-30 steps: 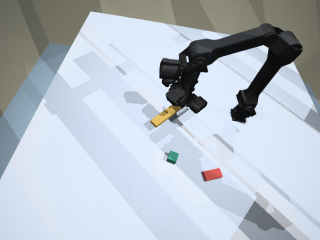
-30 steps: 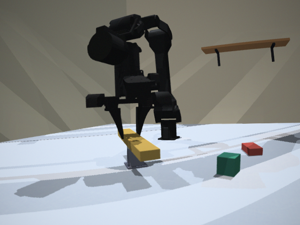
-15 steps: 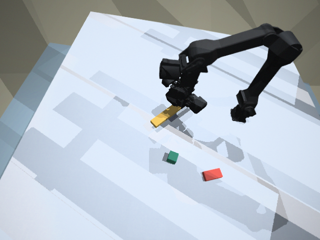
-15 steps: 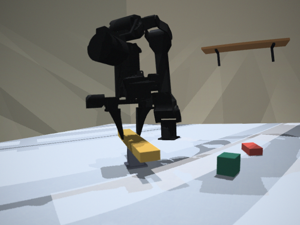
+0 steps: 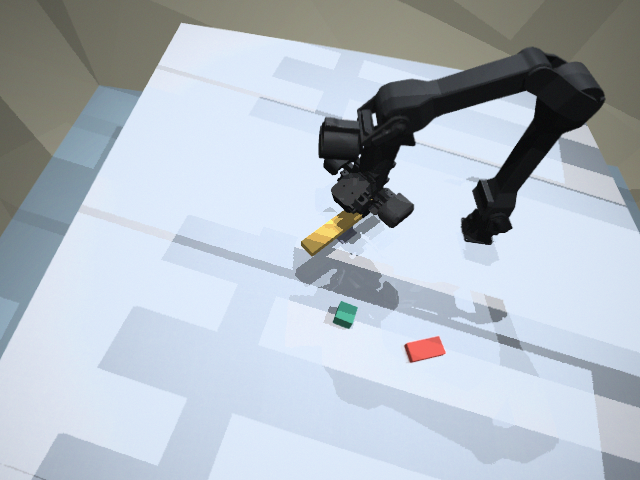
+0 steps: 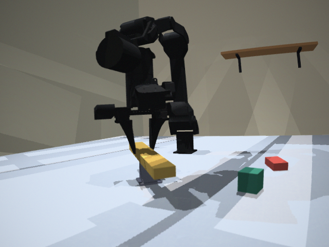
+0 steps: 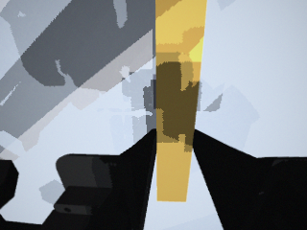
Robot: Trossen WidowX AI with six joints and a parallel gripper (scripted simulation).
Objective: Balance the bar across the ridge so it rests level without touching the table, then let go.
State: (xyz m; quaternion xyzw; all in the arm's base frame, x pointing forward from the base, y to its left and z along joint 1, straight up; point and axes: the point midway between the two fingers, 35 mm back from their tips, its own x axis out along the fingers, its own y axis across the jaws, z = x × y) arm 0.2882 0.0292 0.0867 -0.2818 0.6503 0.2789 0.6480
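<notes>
Now: gripper tip 2 cm short of the yellow bar and 2 cm to the right of it. Also, from my gripper tip: flat red block: 14 cm behind, 26 cm to the left, 4 cm below; green cube: 1 cm ahead, 21 cm to the left, 4 cm below.
</notes>
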